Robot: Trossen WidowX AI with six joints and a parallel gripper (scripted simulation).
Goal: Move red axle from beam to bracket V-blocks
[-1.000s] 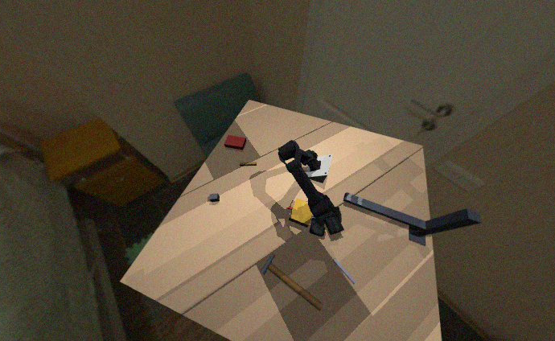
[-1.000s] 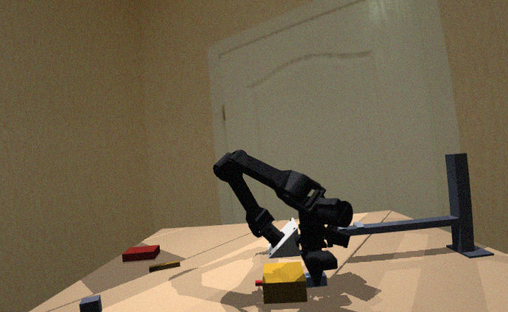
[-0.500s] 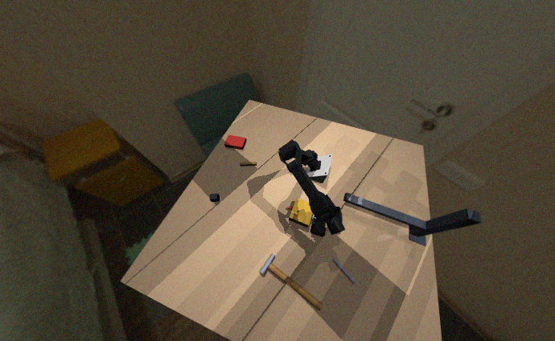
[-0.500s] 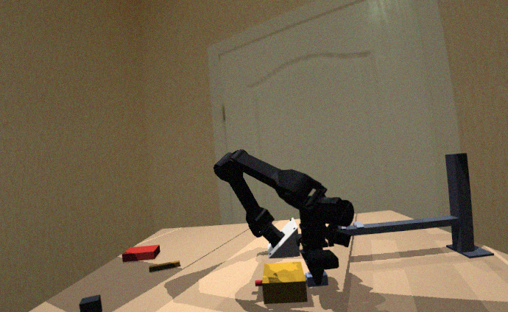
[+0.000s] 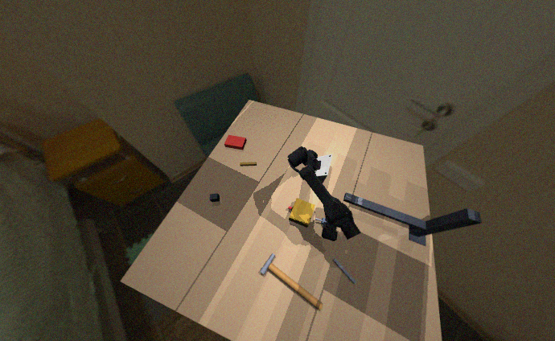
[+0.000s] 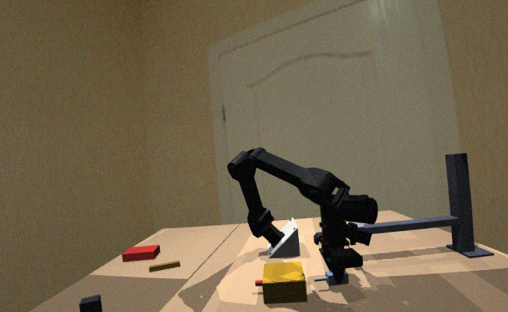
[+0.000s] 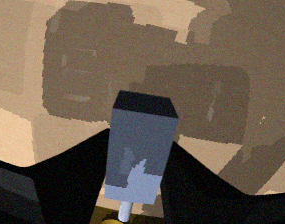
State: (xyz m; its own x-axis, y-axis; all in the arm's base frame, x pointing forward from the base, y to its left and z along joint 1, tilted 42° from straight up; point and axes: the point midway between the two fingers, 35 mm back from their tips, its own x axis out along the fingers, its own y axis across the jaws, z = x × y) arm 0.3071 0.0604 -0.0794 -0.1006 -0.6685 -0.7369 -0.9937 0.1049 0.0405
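Right now the yellow beam is 2 cm behind my gripper tip, 13 cm to the right of it and 1 cm above it. From my gripper tip the other things lie so: blue-grey block 2 cm to the right, 1 cm above; then olive stick 24 cm behind, 50 cm to the right, 1 cm below; then grey rod 19 cm ahead, 10 cm to the left, 1 cm below.
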